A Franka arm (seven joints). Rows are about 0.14 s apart.
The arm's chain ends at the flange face. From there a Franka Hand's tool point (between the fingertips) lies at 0.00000 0.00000 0.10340 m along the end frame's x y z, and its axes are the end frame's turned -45 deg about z.
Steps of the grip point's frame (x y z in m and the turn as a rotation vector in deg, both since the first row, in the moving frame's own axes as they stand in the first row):
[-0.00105, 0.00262, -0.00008, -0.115, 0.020, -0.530]
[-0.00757, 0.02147, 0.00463, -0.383, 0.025, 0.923]
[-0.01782, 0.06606, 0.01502, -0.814, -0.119, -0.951]
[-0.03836, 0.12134, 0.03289, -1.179, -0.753, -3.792]
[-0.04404, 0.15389, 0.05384, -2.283, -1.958, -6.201]
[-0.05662, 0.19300, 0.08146, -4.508, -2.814, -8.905]
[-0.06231, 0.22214, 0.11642, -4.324, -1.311, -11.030]
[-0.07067, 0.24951, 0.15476, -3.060, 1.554, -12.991]
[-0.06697, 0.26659, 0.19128, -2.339, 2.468, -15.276]
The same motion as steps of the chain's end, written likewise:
[0.00094, 0.00247, -0.00008, -0.067, 0.095, -0.530]
[0.00931, 0.02007, 0.00463, -0.253, 0.288, 0.923]
[0.03321, 0.05813, 0.01503, -0.660, 0.491, -0.951]
[0.05805, 0.11048, 0.03292, -1.366, 0.301, -3.792]
[0.07697, 0.13458, 0.05398, -2.999, 0.230, -6.201]
[0.09356, 0.16738, 0.08190, -5.177, 1.198, -8.905]
[0.10851, 0.19437, 0.11674, -3.985, 2.131, -11.030]
[0.12041, 0.22516, 0.15494, -1.065, 3.263, -12.991]
[0.13512, 0.23684, 0.19146, 0.091, 3.399, -15.276]

